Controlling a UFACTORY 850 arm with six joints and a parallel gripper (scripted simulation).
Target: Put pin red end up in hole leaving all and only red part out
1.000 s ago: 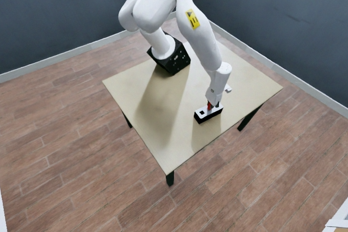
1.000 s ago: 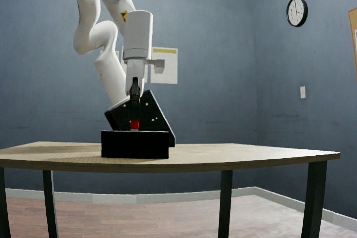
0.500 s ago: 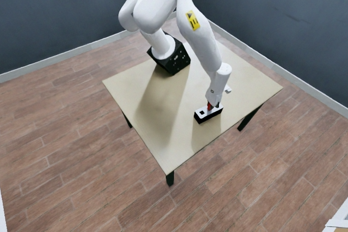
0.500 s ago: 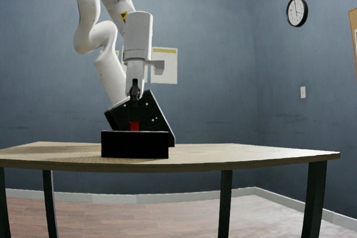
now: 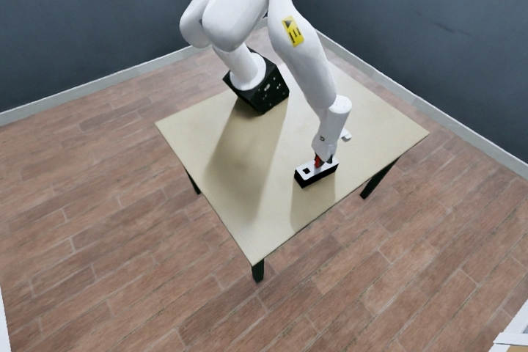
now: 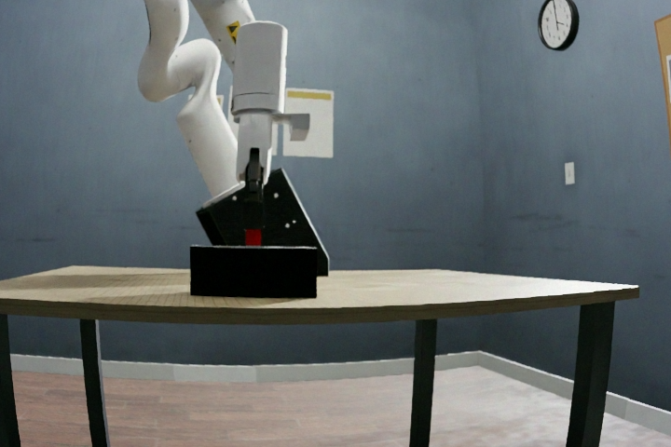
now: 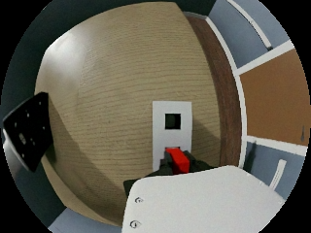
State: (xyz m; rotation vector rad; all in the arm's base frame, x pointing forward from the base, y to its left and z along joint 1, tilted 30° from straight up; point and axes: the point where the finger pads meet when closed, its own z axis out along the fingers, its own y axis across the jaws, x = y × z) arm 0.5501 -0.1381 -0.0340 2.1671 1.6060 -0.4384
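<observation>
My gripper is now 1 cm above the pin. The rest, counted from my hand: black block 8 cm below.
</observation>
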